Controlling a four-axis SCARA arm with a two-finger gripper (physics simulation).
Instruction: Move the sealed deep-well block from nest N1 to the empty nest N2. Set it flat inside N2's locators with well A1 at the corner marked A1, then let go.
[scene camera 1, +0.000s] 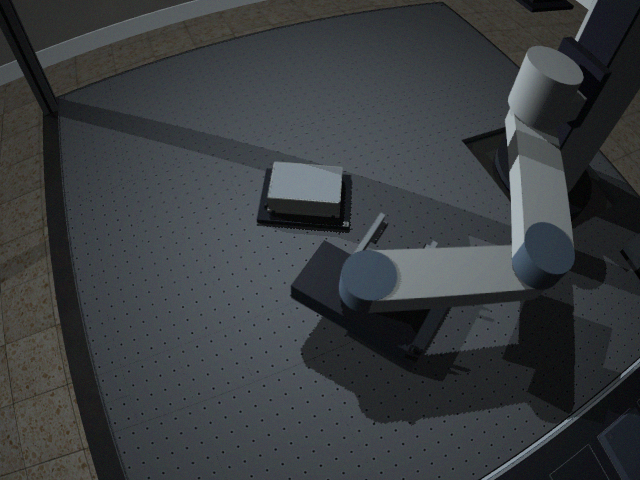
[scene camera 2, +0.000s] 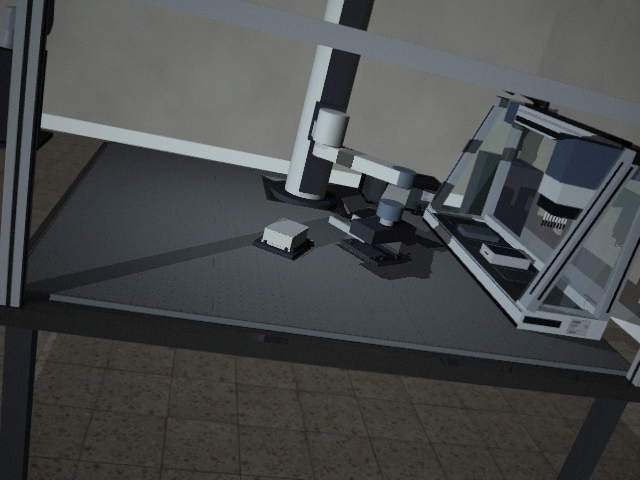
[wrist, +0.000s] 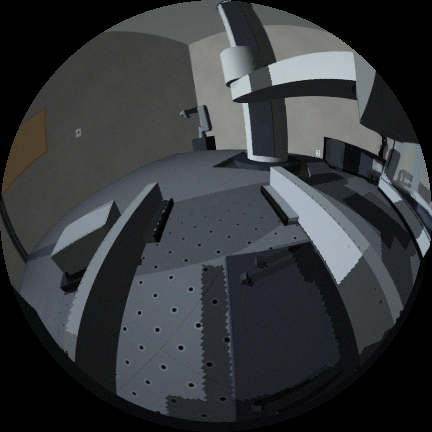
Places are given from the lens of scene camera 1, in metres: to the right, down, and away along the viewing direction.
my gripper (scene camera 1: 408, 230): 0.14, -0.01, 0.73
pale grey block (scene camera 1: 305, 189): -0.03, -0.09, 0.80
dark nest plate (scene camera 1: 263, 216): -0.10, -0.04, 0.81
